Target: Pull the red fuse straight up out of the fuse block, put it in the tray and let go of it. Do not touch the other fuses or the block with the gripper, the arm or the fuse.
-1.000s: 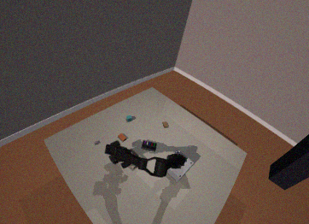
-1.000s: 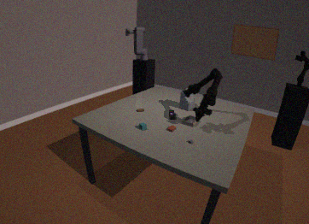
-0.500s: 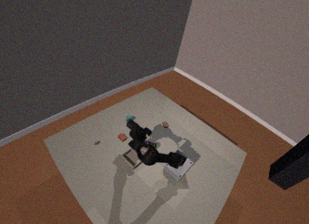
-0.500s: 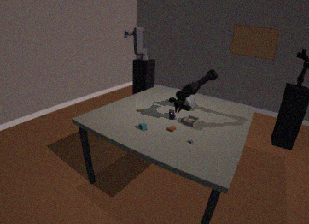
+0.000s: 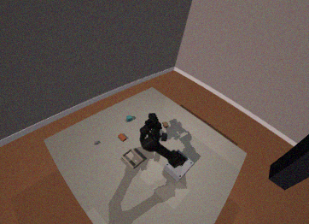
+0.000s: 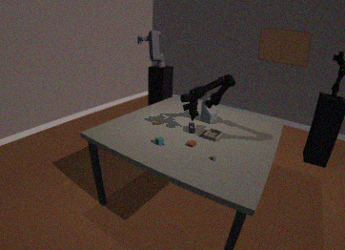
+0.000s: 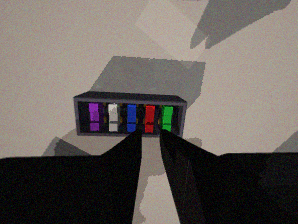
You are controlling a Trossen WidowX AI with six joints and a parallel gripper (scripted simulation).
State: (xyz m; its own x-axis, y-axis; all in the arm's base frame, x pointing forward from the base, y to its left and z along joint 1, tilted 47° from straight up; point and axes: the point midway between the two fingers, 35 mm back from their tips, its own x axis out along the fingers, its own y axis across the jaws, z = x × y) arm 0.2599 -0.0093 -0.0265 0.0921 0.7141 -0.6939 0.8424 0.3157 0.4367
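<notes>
My gripper tip is 50 mm above the red fuse. Also, from my gripper tip: brown block 70 mm ahead, 280 mm to the right, 70 mm below; orange block 220 mm ahead, 110 mm to the left, 70 mm below; shallow tray 20 mm ahead, 190 mm to the left, 70 mm below.
</notes>
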